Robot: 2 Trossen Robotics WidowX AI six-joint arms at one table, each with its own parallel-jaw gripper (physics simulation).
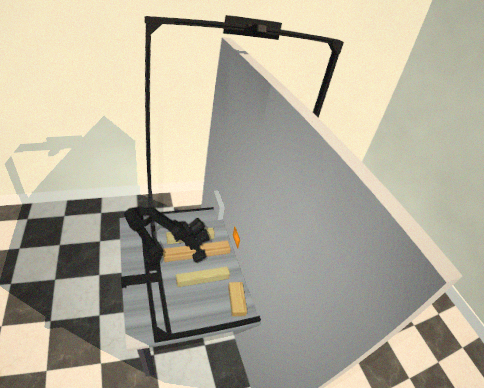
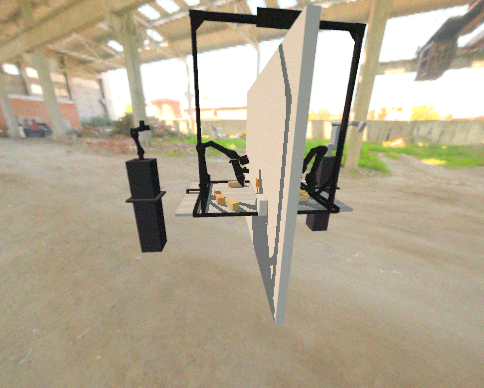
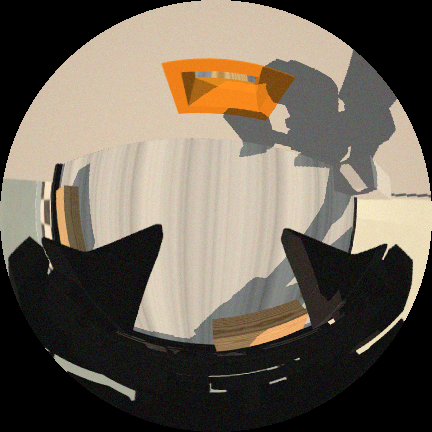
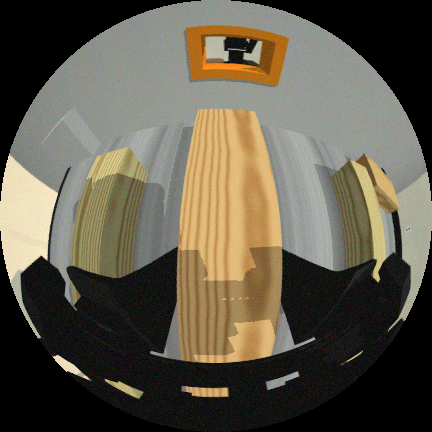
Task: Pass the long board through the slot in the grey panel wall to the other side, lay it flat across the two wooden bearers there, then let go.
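Frame: origin at the left arm's base, x back, y right, z up, level; millimetres.
Seen in the pictures: left gripper, fingertip midpoint: [image 2: 242,185] [image 3: 224,232] [image 4: 225,50]; right gripper, fingertip midpoint: [image 1: 204,251] [image 4: 227,250]; left arm's base, origin of the base link: [image 3: 187,354] [image 4: 235,62]; right arm's base, origin of the base link: [image 1: 152,265] [image 2: 310,191].
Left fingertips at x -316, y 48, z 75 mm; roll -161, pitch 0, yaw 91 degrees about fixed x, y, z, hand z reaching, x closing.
Pixels of each thing's top centre, then the offset from my left fingertips to it. "spot": a spot on its surface instead.
- long board, middle of its top: [image 4: 229,314] [image 1: 197,249] dx -365, dy +4, dz -58 mm
- orange-rimmed slot, surface spot: [image 3: 215,65] spot: dx -115, dy -14, dz +37 mm
- tan block, middle of its top: [image 4: 386,183] [image 1: 237,296] dx -240, dy -302, dz -56 mm
- white block, surface spot: [image 2: 262,205] spot: dx -86, dy +366, dz -28 mm
The long board [image 1: 218,248] [image 4: 227,175] lies between the fingers of my right gripper [image 1: 199,254] [image 4: 227,250], which is shut on it. The board points toward the grey panel wall [image 1: 310,225] [image 4: 125,75], its end short of the wall. Whether it touches the table I cannot tell. The orange-rimmed slot [image 1: 236,237] [image 3: 215,65] [image 4: 195,55] is in the wall, above board level. My left gripper [image 2: 242,183] [image 3: 224,232] is open and empty across the wall. Wooden blocks [image 2: 235,184] [image 3: 260,330] lie on that side; which are the bearers I cannot tell.
Pale yellow blocks [image 1: 202,276] [image 4: 355,215] flank the board on the right arm's side. A tan block [image 1: 238,299] [image 4: 379,182] lies near the wall there. A white block [image 2: 262,205] stands against the wall. A black frame [image 1: 148,125] [image 2: 196,90] rises above the table.
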